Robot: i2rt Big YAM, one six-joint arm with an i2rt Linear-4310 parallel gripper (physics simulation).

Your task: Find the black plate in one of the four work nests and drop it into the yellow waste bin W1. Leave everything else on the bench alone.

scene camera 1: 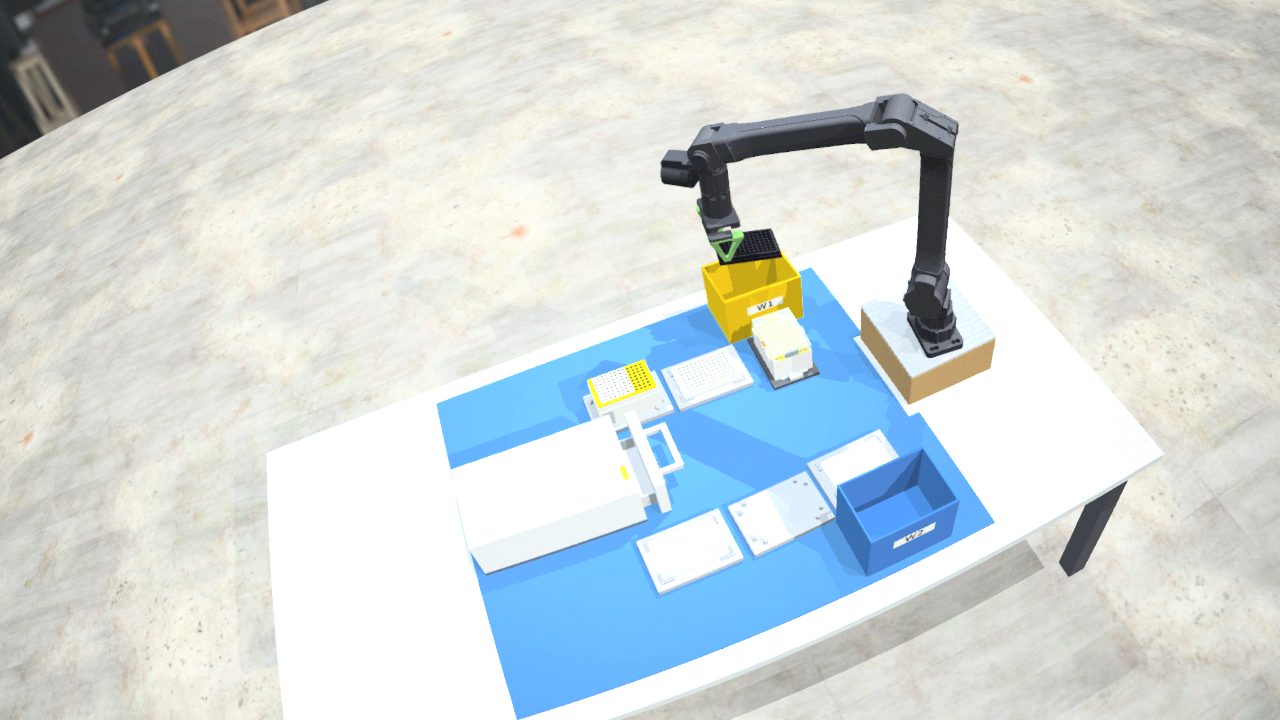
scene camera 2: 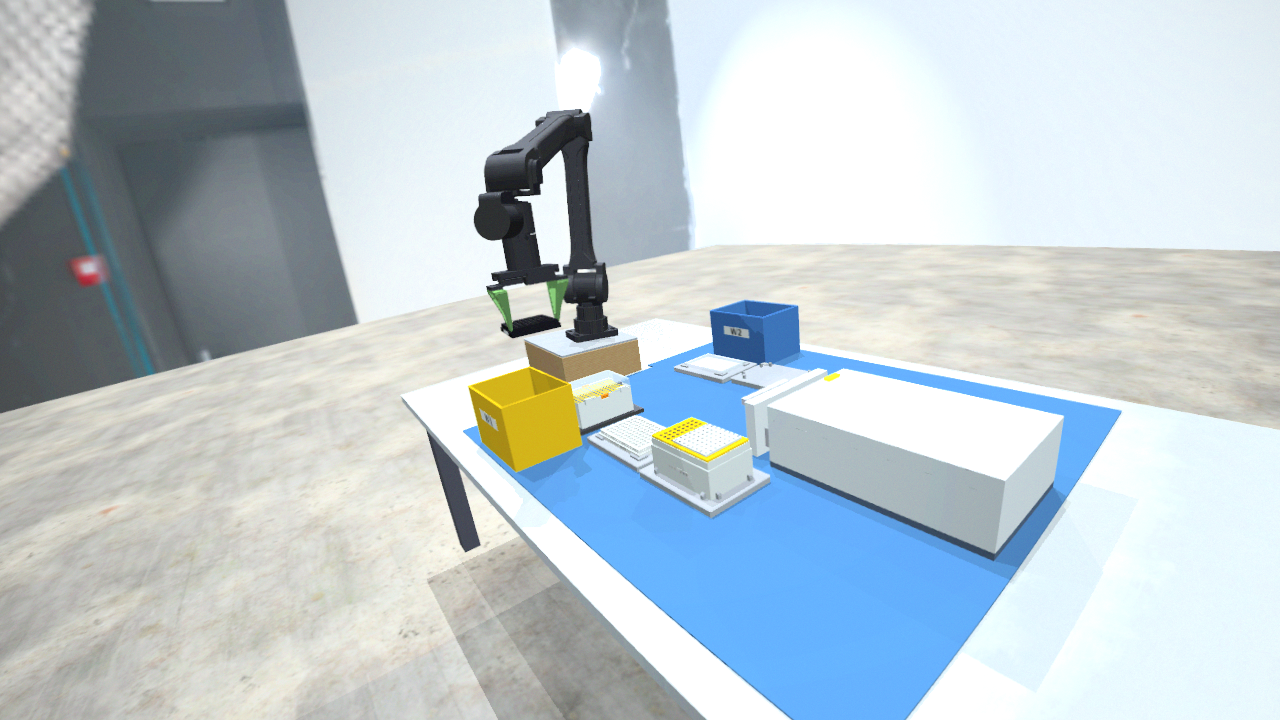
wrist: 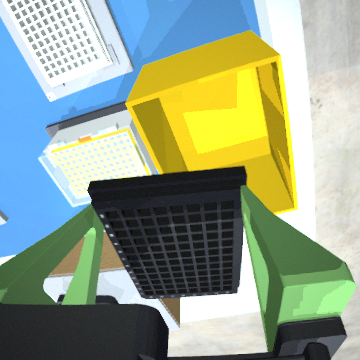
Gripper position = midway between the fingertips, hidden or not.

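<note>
A black plate [scene camera 1: 756,245] is visible, also in scene camera 2 [scene camera 2: 526,326] and in the wrist view [wrist: 179,234]. A yellow-topped tip rack [scene camera 2: 702,457] is visible, also in scene camera 1 [scene camera 1: 632,387]; in the wrist view the rack is out of frame. Further in the scene: a white plate [scene camera 1: 712,371], a white plate [scene camera 1: 700,543] and a white machine [scene camera 2: 970,471]. I see my gripper [scene camera 2: 534,326] as well, and the gripper is visible in scene camera 1 [scene camera 1: 722,248] and in the wrist view [wrist: 167,201].
</note>
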